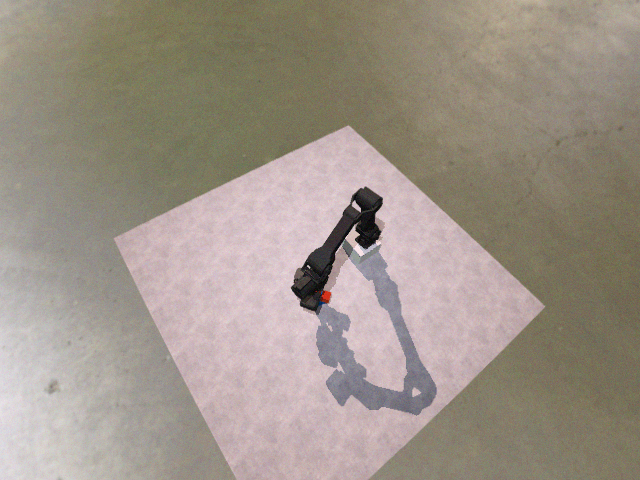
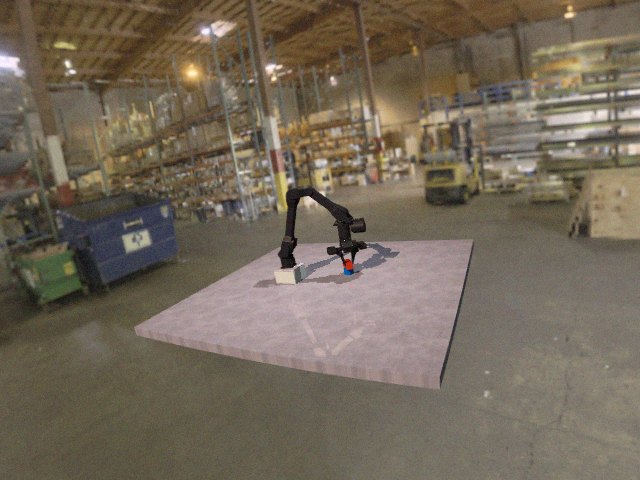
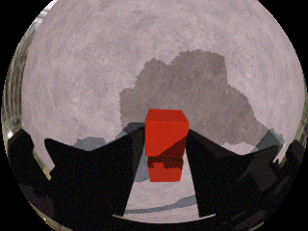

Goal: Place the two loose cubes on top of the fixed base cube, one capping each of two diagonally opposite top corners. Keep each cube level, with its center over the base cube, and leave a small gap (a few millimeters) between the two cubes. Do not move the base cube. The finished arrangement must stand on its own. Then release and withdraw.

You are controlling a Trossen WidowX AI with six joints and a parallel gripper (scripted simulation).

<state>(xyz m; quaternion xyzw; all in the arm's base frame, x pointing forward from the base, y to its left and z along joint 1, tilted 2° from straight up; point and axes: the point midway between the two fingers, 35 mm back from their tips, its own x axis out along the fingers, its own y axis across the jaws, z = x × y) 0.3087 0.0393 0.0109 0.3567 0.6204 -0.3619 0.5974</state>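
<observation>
Right now my gripper tip is 10 mm past the blue cube, 20 mm to the right of it and 40 mm above it.
</observation>
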